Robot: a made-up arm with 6 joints.
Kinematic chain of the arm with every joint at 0, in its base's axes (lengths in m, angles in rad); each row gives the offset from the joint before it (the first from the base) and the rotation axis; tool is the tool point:
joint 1: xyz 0 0 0.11 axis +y
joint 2: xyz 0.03 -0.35 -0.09 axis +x
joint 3: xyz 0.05 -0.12 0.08 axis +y
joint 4: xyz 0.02 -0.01 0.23 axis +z
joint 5: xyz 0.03 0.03 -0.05 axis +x
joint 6: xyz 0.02 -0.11 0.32 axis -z
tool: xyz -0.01 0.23 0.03
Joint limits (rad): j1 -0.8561..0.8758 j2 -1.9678..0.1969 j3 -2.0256..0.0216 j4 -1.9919..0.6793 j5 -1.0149..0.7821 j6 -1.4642..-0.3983
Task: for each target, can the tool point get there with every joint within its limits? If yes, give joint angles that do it. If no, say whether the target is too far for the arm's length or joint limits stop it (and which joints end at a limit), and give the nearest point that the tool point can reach.
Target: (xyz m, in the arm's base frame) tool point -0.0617 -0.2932 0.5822
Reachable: yes | joints 0.3258 -0.0666 -0.8286 -1.0694 -0.1739 -0.5632
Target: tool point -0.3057 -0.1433 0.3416
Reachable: yes | joints 0.0801 -0.2457 -1.0121 -0.5467 -0.5250 -0.9862
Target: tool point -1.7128 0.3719 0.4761
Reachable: no: too far | nearest point -0.4868 -0.1024 0.2614 | short by 1.332 m
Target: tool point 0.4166 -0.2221 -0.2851
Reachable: no: joint limits stop it (at a limit: joint 2, joint 3, joint 5, joint 6) | nearest point 0.3618 -0.1089 -0.2331 | short by 0.136 m
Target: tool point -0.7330 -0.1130 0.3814
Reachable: no: joint limits stop it (at a limit: joint 1, joint 4, joint 6) | nearest point -0.4983 -0.1761 0.3180 | short by 0.251 m
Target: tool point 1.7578 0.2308 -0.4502
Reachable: no: too far | nearest point 0.5646 -0.1020 0.0134 | short by 1.323 m
